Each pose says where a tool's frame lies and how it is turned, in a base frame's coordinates. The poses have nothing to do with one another.
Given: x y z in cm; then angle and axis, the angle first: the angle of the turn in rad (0 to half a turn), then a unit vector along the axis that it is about.
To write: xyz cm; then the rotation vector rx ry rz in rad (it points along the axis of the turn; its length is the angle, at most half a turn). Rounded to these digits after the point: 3 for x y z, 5 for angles.
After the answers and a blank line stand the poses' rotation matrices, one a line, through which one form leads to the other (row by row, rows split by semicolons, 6 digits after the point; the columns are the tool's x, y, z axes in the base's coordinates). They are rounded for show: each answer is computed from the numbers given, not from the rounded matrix.
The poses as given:
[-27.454, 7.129, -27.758, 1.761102, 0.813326, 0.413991, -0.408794]
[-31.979, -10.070, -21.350, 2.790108, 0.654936, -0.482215, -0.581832]
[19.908, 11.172, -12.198, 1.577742, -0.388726, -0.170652, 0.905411]
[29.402, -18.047, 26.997, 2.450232, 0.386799, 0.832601, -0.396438]
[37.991, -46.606, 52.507, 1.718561, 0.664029, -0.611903, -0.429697]
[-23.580, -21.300, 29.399, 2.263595, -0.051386, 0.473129, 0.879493]
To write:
[-27.454, 7.129, -27.758, 1.43235, 0.72908, -0.71993]
[-31.979, -10.070, -21.350, 1.82734, -1.34543, -1.62337]
[19.908, 11.172, -12.198, -0.61331, -0.26924, 1.42851]
[29.402, -18.047, 26.997, 0.94775, 2.04006, -0.97136]
[37.991, -46.606, 52.507, 1.14117, -1.05159, -0.73846]
[-23.580, -21.300, 29.399, -0.11632, 1.07097, 1.99082]

0.597468 0.801815 0.011142; -0.001013 0.014649 -0.999892; -0.801892 0.597393 0.009564
-0.107205 -0.412011 -0.904850; -0.812651 -0.488017 0.318493; -0.572805 0.769472 -0.282503
0.145212 -0.838592 -0.525050; 0.972187 0.022379 0.233133; -0.183754 -0.544300 0.818518
-0.505507 0.822912 0.259382; 0.317386 0.456890 -0.830974; -0.802327 -0.337739 -0.492141
0.358625 -0.041129 -0.932575; -0.891158 0.282324 -0.355149; 0.277895 0.958437 0.064596
-0.634366 -0.716576 0.289996; 0.636896 -0.271870 0.721422; -0.438113 0.642343 0.628850

